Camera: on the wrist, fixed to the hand. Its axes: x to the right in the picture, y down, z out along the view.
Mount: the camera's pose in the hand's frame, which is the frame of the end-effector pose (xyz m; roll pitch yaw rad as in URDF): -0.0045 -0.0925 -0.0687 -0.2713 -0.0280 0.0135
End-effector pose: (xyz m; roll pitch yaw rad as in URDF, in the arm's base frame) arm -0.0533 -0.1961 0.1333 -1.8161 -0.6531 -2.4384
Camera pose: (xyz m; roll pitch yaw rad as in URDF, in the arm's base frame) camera -0.0298 -0.1183 0.2151 -2.1050 -0.6330 -2.4088
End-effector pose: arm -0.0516 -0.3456 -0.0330 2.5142 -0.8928 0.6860
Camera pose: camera -0.1276 -0.2589 -0.0357 2.2762 -0.8776 0.6432
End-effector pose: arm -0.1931 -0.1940 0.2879 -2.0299 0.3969 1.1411
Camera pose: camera -0.1578 -0.1665 0.3942 -2.2927 0.4213 1.1621
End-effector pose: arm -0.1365 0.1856 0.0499 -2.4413 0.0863 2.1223
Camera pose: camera -0.1618 0.1762 0.1620 -2.7116 0.1164 2.1301
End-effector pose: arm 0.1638 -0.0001 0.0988 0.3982 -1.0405 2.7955
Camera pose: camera 0.1053 0.0833 0.0447 0.1242 -1.0715 2.7988
